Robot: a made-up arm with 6 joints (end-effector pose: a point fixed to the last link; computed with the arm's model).
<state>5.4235 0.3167 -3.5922 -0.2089 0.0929 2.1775</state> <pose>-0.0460 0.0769 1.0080 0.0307 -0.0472 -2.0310</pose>
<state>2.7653 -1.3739 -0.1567 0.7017 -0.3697 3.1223</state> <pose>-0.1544 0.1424 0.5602 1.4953 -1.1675 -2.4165</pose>
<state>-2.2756 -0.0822 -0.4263 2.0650 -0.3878 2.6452</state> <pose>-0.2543 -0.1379 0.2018 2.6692 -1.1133 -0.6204</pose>
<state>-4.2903 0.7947 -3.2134 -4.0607 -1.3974 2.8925</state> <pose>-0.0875 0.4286 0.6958 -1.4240 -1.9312 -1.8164</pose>
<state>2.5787 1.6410 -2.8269 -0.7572 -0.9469 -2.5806</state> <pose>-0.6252 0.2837 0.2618 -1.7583 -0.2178 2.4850</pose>
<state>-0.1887 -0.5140 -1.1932 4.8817 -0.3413 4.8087</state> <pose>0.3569 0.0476 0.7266 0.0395 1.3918 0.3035</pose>
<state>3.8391 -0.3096 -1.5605 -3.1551 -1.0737 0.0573</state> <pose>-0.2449 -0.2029 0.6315 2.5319 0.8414 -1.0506</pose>
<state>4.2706 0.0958 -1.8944 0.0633 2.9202 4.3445</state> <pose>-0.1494 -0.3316 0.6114 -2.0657 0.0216 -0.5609</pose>
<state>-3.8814 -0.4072 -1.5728 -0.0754 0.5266 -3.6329</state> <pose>-0.2720 0.2464 0.8687 -1.8675 0.2034 1.3113</pose>
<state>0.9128 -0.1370 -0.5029 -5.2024 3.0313 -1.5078</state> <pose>0.0629 0.2192 0.3771 0.0337 -0.7581 1.3705</pose>
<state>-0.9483 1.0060 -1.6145 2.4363 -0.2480 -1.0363</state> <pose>0.2475 -0.4649 0.0271 1.0942 -2.8043 0.6769</pose>
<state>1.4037 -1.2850 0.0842 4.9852 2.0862 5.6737</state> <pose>0.1516 0.1171 0.3280 0.9446 1.3089 -0.1826</pose>
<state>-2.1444 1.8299 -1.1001 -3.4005 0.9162 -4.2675</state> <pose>0.0080 -0.0036 -0.2763 2.6776 -1.1976 0.2619</pose>
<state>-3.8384 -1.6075 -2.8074 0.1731 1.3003 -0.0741</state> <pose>0.5582 -0.4853 0.4787 0.1532 -0.0782 -0.7206</pose>
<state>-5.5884 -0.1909 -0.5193 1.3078 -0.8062 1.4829</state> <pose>0.3482 0.1194 0.3598 -0.7323 1.9169 -0.6833</pose>
